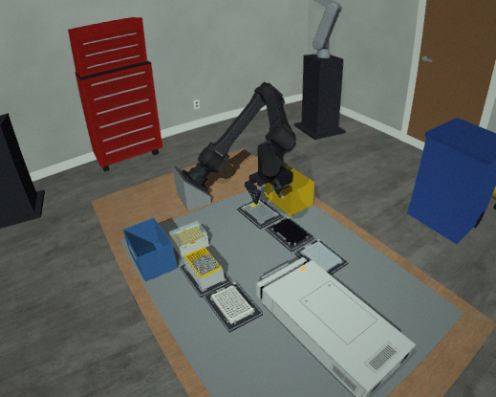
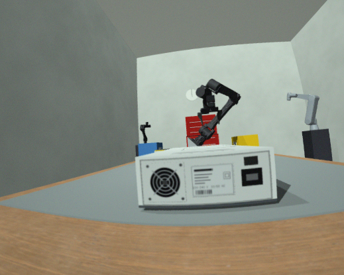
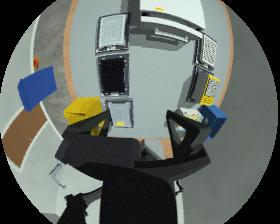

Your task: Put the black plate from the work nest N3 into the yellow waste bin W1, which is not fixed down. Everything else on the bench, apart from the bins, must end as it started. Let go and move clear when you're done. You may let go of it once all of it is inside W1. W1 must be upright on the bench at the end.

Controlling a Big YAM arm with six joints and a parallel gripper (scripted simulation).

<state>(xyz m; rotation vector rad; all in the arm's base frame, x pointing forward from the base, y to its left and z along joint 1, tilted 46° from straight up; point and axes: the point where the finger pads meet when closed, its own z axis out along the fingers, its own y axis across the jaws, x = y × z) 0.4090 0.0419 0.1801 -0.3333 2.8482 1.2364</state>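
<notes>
The black plate lies 10 mm ahead of my hand, 100 mm to the left of it and 190 mm below it. Also, from my hand: white well plate (240 mm ahead, 240 mm to the right, 190 mm below); yellow waste bin (190 mm behind, 210 mm to the left, 170 mm below); large white instrument (410 mm ahead, 30 mm to the right, 160 mm below).
</notes>
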